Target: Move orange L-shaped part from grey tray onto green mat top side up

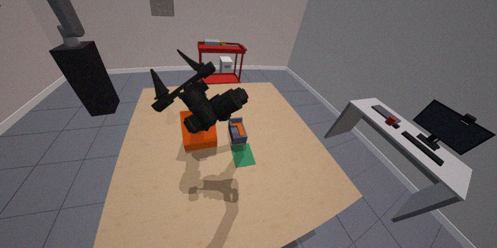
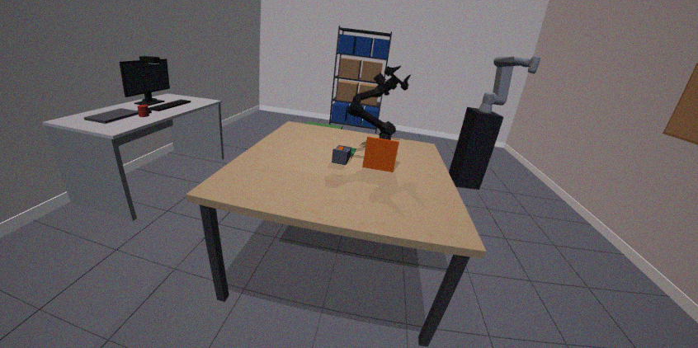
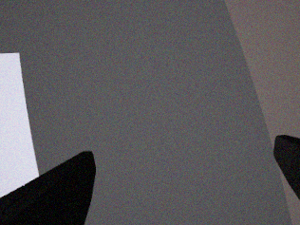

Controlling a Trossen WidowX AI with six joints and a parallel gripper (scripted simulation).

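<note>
Now: the orange L-shaped part 54 cm below my gripper tip, 33 cm ahead of it and 17 cm to the left of it. Round my gripper tip: green mat (60 cm below, 31 cm ahead).
</note>
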